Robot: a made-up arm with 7 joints.
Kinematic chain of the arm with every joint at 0, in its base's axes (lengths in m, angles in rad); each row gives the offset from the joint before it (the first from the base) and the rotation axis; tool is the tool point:
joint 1: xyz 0 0 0.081 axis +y
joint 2: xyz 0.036 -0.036 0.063 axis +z
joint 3: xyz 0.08 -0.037 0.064 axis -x
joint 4: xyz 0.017 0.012 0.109 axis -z
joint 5: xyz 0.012 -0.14 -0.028 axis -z
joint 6: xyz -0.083 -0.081 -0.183 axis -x
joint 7: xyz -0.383 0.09 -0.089 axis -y
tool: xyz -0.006 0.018 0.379
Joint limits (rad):
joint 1: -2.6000..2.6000
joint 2: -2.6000..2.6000
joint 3: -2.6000..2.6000
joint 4: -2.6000..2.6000
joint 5: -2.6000..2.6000
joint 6: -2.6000..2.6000
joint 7: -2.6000..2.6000
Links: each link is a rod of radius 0.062 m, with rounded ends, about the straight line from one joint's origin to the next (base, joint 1, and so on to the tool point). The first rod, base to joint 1, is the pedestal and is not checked.
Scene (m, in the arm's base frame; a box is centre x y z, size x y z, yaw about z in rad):
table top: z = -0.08
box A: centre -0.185 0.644 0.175 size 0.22 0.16 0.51 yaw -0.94
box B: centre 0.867 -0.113 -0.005 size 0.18 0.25 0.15 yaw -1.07
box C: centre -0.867 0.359 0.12 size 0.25 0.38 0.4 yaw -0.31
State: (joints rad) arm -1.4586 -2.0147 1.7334 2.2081 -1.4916 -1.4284 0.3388
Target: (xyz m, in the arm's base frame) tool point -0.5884 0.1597 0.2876
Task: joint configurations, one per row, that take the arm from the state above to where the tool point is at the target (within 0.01 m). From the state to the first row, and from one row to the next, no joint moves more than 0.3 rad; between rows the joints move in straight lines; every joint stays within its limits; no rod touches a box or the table.
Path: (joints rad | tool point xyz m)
1: -1.4649 -2.3074 1.6790 2.3842 -1.7307 -1.4478 0.4235 | 0.1593 0.5003 0.5540
2: -1.4712 -2.6000 1.6247 2.5604 -1.9698 -1.4671 0.5081 | 0.1684 0.3444 0.6982
3: -1.5675 -2.4632 1.6855 2.2792 -1.9918 -1.4497 0.2807 | -0.1884 0.3754 0.6420
4: -1.6638 -2.3264 1.7464 1.9980 -2.0139 -1.4323 0.0534 | -0.4545 0.3029 0.4779
5: -1.7601 -2.1896 1.8072 1.7169 -2.0360 -1.4150 -0.1740 | -0.5884 0.1597 0.2876

